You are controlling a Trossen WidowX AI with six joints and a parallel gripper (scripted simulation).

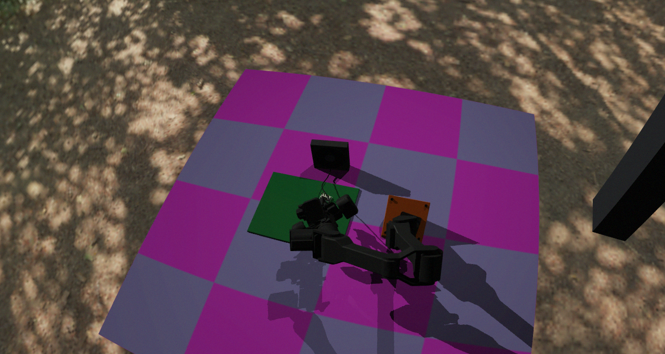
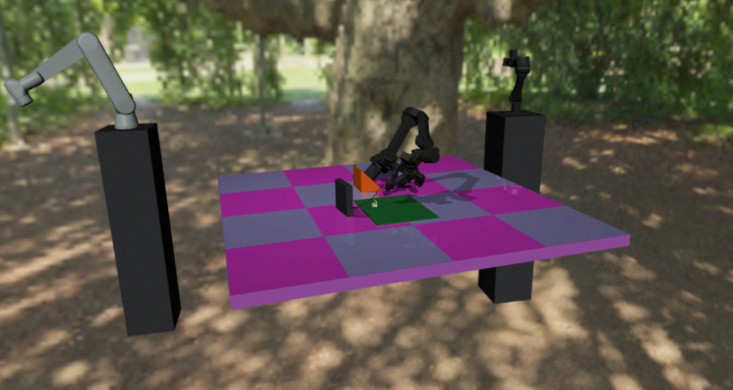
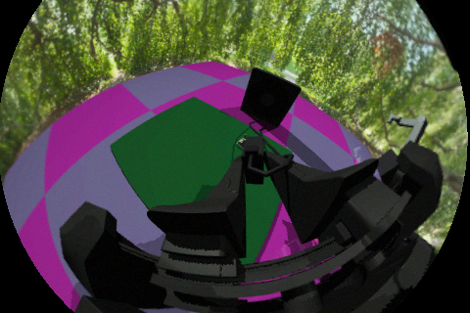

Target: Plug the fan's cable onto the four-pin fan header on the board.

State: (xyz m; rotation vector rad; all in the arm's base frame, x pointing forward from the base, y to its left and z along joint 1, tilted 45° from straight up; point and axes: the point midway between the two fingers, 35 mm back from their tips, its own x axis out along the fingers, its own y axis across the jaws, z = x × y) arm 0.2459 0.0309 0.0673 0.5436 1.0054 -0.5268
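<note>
My gripper tip is 90 mm above the green board, 70 mm short of it and 10 mm to the left of it. The rest, counted from my gripper tip: black fan (190 mm to the right, 60 mm ahead, 20 mm below); black plug (10 mm below).
</note>
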